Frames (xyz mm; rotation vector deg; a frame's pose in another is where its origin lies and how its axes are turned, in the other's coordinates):
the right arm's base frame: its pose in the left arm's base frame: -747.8 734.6 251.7 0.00 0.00 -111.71
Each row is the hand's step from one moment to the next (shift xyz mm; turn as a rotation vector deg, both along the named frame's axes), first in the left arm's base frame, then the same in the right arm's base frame.
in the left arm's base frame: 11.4 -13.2 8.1 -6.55 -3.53 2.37
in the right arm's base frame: 8.0 15.5 8.1 5.70 -4.78 2.37
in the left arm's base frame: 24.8 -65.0 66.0 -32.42 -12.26 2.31
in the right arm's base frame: 51.2 47.1 66.0 23.38 -25.59 2.31
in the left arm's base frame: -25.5 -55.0 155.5 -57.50 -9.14 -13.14
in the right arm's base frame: 60.5 -3.3 155.5 29.76 -50.04 -13.14
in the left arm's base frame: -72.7 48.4 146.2 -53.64 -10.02 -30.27
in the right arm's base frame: -18.1 -85.4 146.2 29.15 -46.13 -30.27
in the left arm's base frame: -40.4 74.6 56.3 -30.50 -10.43 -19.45
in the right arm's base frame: -54.4 -65.1 56.3 20.97 -24.48 -19.45
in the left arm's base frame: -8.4 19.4 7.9 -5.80 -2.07 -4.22
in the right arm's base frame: -14.9 -15.0 7.9 4.07 -4.62 -4.22
